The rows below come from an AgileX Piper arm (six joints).
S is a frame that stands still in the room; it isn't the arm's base.
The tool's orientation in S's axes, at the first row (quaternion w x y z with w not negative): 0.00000 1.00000 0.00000 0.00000
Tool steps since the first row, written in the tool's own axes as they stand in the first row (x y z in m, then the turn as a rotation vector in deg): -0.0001 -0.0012 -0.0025 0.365 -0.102 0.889; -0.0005 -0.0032 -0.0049 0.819 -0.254 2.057; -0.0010 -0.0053 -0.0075 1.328 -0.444 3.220; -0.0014 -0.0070 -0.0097 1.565 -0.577 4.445; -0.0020 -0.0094 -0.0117 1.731 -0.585 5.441; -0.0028 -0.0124 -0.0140 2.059 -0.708 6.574; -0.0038 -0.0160 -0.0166 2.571 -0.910 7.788; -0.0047 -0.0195 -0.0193 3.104 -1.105 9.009; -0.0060 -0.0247 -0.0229 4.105 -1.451 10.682; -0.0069 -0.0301 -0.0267 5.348 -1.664 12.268; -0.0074 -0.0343 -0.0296 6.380 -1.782 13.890
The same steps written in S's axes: -0.0001 0.0012 0.0025 0.365 0.102 -0.889; -0.0005 0.0032 0.0049 0.819 0.254 -2.057; -0.0010 0.0053 0.0075 1.328 0.444 -3.220; -0.0014 0.0070 0.0097 1.565 0.577 -4.445; -0.0020 0.0094 0.0117 1.731 0.585 -5.441; -0.0028 0.0124 0.0140 2.059 0.708 -6.574; -0.0038 0.0160 0.0166 2.571 0.910 -7.788; -0.0047 0.0195 0.0193 3.104 1.105 -9.009; -0.0060 0.0247 0.0229 4.105 1.451 -10.682; -0.0069 0.0301 0.0267 5.348 1.664 -12.268; -0.0074 0.0343 0.0296 6.380 1.782 -13.890
